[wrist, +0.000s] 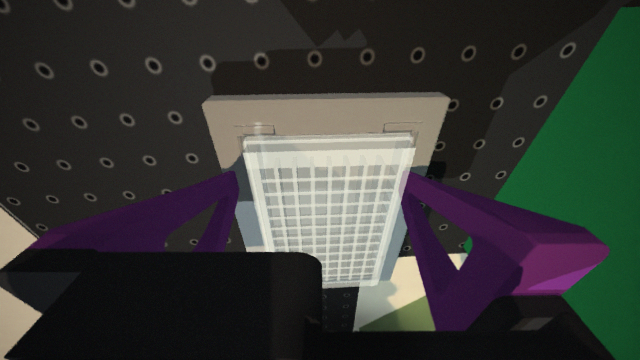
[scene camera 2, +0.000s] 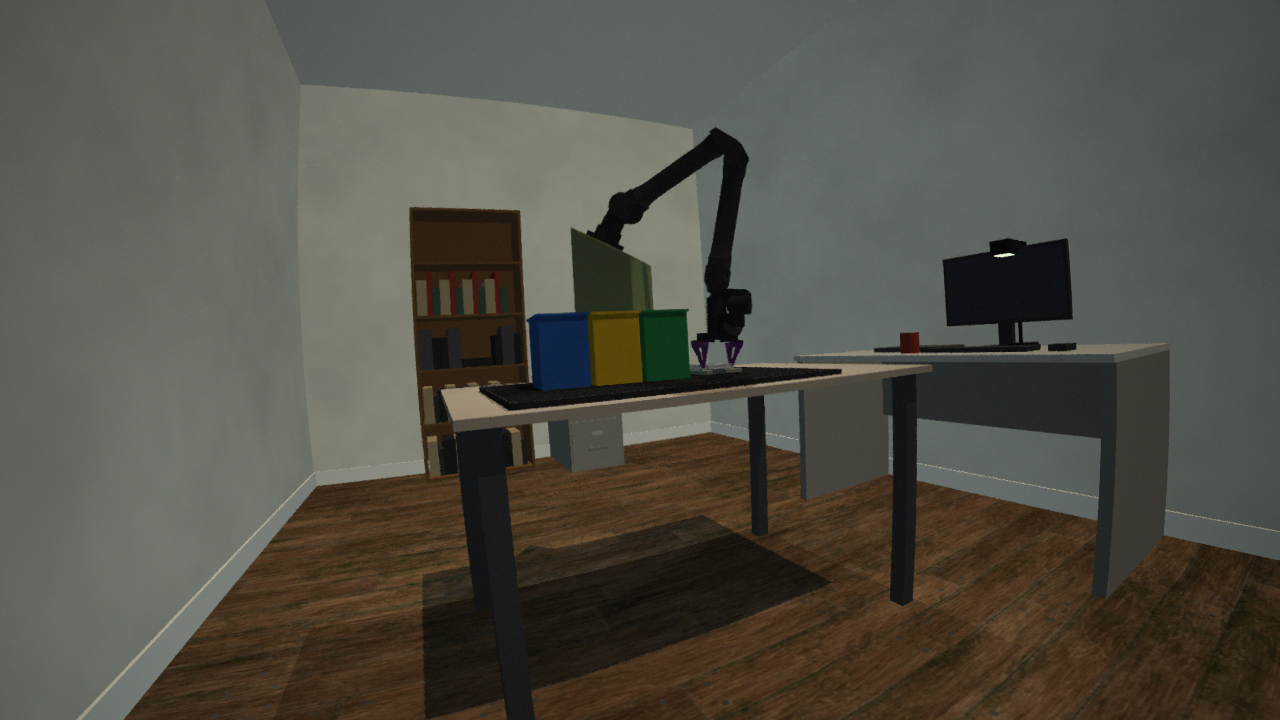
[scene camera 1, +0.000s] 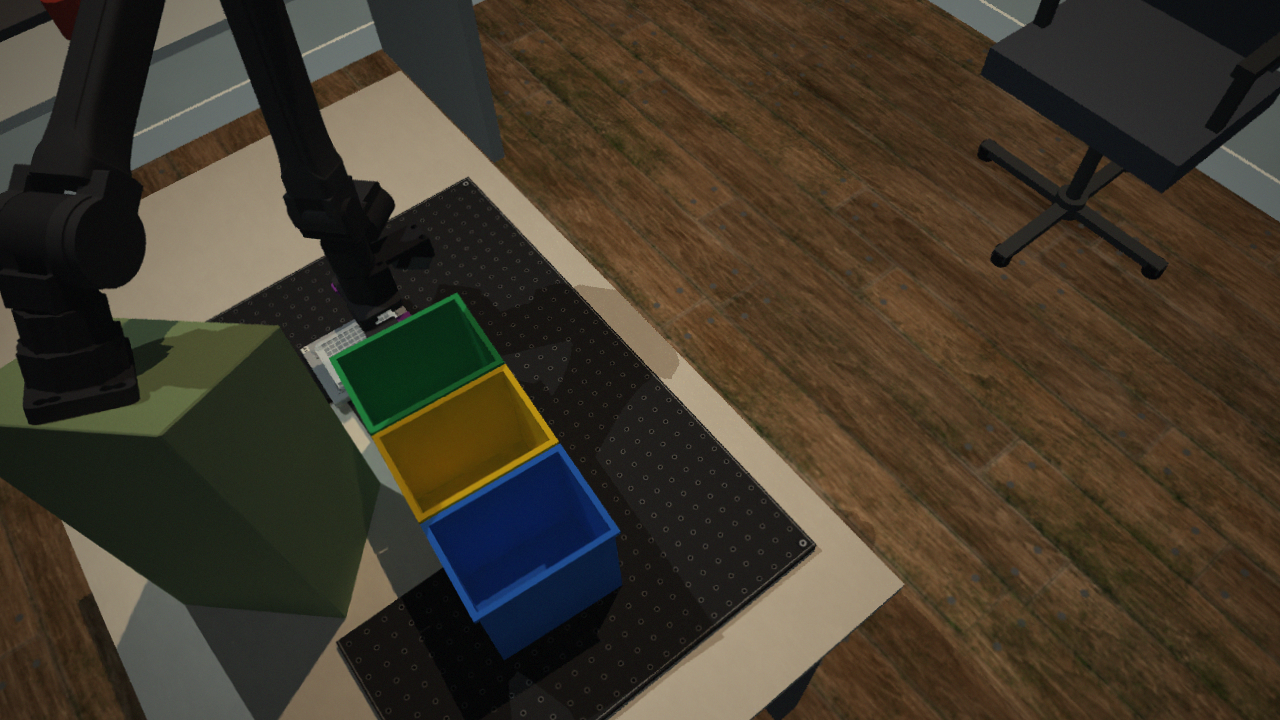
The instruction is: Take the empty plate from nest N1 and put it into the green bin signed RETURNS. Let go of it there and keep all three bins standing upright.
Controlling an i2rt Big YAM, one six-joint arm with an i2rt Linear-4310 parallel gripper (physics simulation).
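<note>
A clear plate with a grid of wells lies flat in a light nest on the perforated board. My gripper points down and is open and empty, with one purple fingertip beside each long side of the plate. The green bin stands upright close to the nest, at the right in the wrist view. No RETURNS or N1 lettering is readable. In scene camera 1, the arm and the green bin hide part of the plate.
The yellow bin and the blue bin stand upright in a row with the green one on the black board. The olive pedestal carries the arm's base beside the row.
</note>
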